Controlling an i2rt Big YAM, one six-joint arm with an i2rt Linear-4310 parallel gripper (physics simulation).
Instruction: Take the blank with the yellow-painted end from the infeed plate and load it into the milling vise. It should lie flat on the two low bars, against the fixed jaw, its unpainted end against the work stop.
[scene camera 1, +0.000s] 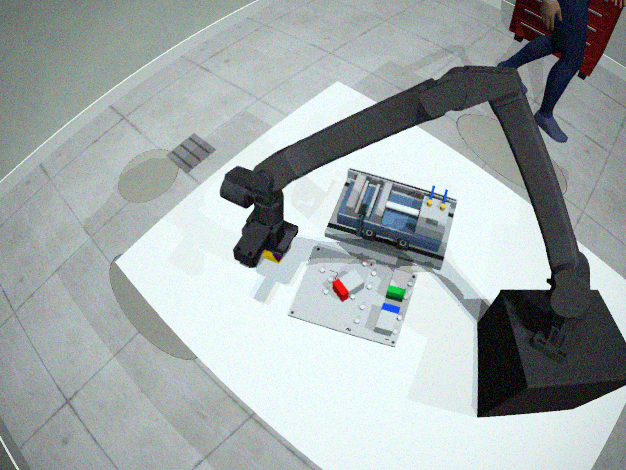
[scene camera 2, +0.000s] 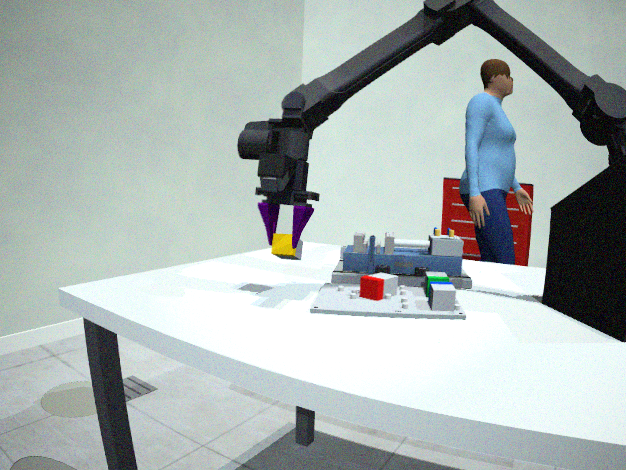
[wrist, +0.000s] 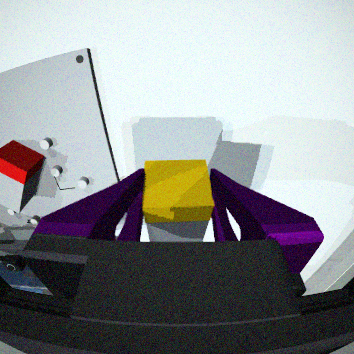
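My gripper (scene camera 2: 284, 241) (wrist: 177, 176) is shut on the yellow-ended blank (scene camera 1: 271, 255) (scene camera 2: 281, 249) (wrist: 177, 191) and holds it above the table, left of the infeed plate (scene camera 1: 305, 306) (scene camera 2: 328, 305) (wrist: 60, 100). The yellow end faces the wrist camera; part of the grey body shows below it in the wrist view and at its right in scene camera 2. The blue milling vise (scene camera 1: 345, 217) (scene camera 2: 353, 262) (wrist: 25, 281) stands behind the plate. Its two upright grey jaws (scene camera 2: 359, 242) are apart, with light bars between them. A dark post (scene camera 2: 372, 250) stands at its near side.
A red-ended blank (scene camera 1: 340, 289) (scene camera 2: 371, 287) (wrist: 19, 160), a green-ended blank (scene camera 1: 395, 292) (scene camera 2: 429, 284) and a blue-ended blank (scene camera 1: 387, 320) (scene camera 2: 442, 297) are on the plate among white pegs. The black arm base (scene camera 1: 546, 349) stands at the right. A person (scene camera 2: 487, 151) stands beyond the table.
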